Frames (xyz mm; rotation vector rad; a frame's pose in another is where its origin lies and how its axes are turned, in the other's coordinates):
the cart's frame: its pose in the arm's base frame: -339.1 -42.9 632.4 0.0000 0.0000 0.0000
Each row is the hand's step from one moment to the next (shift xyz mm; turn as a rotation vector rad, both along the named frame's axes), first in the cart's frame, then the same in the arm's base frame.
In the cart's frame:
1: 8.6 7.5 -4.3 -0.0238 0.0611 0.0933
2: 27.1 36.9 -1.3 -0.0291 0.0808 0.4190
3: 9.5 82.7 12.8 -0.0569 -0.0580 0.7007
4: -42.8 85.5 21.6 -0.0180 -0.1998 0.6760
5: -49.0 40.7 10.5 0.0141 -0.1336 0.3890
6: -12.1 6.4 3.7 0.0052 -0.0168 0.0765
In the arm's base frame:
1: 8.6 7.5 -4.3 -0.0238 0.0611 0.0933
2: 27.1 36.9 -1.3 -0.0291 0.0808 0.4190
3: 9.5 82.7 12.8 -0.0569 -0.0580 0.7007
4: -42.8 85.5 21.6 -0.0180 -0.1998 0.6760
5: -49.0 40.7 10.5 0.0141 -0.1336 0.3890
6: -12.1 6.4 3.7 0.0052 -0.0168 0.0765

